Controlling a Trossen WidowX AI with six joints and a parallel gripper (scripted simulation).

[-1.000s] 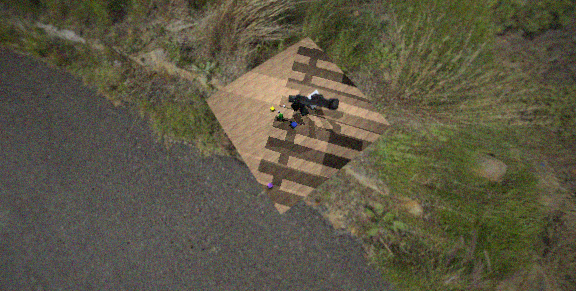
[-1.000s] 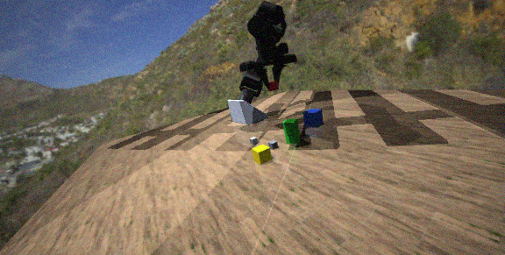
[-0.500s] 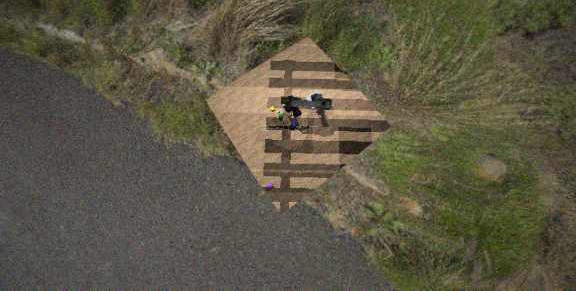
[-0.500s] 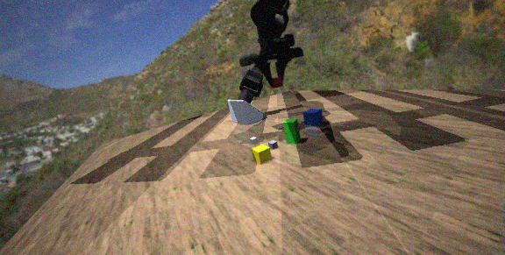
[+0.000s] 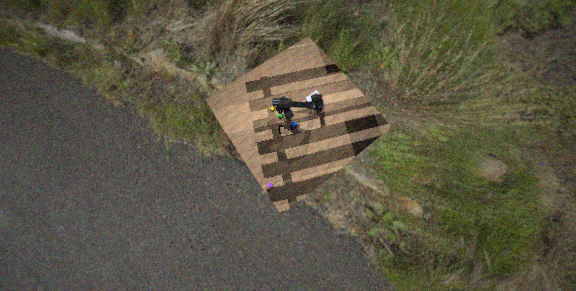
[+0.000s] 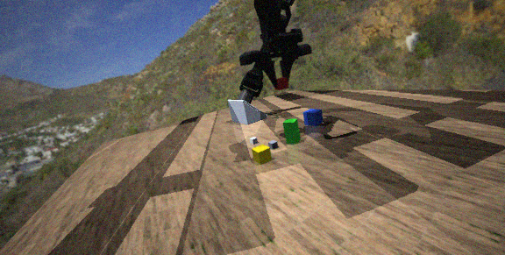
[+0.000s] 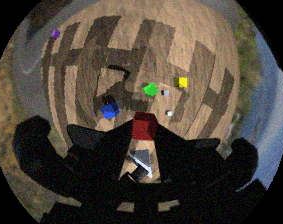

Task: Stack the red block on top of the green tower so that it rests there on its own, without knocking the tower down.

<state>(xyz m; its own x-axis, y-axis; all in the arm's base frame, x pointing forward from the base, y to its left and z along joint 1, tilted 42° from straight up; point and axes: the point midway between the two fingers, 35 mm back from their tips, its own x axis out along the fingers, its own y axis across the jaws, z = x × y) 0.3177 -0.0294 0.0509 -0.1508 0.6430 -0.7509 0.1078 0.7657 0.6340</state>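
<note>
The yellow cube lies 13 cm to the right of my gripper tip, 12 cm below it and 8 cm ahead of it. Round my gripper tip: red block 1 cm above; purple block 47 cm to the left, 43 cm ahead, 12 cm below; blue cube 12 cm below, 11 cm to the left, 2 cm behind.
</note>
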